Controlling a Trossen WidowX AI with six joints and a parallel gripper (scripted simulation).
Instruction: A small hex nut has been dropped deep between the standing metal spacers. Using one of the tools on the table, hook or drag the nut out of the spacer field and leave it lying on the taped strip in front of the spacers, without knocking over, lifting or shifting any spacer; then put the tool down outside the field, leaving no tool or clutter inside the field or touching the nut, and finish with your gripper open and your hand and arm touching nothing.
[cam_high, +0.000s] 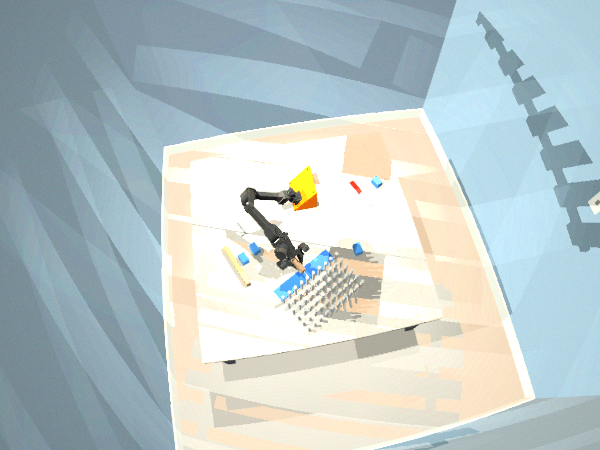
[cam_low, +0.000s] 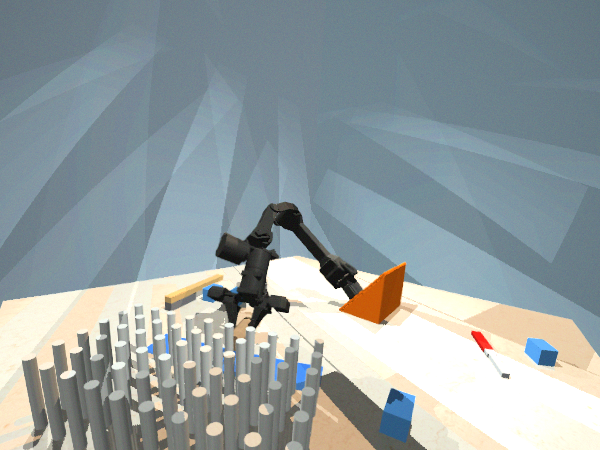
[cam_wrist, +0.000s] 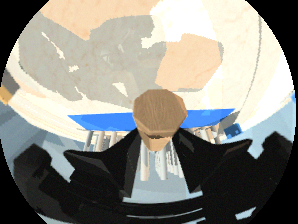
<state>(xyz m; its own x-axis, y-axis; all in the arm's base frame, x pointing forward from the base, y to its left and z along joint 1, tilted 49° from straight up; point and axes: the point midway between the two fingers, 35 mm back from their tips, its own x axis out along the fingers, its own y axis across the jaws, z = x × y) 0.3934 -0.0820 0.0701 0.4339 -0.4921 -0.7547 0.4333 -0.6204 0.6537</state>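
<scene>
Now: gripper tip 4 cm short of the blue taped strip, 3 cm above it and 2 cm to the right of it. Round my gripper tip: wooden-handled tool (9 cm ahead, 4 cm to the left); red-handled tool (48 cm to the left, 36 cm behind, 2 cm below); dark L-shaped key (30 cm behind, 26 cm to the right, 3 cm below).
</scene>
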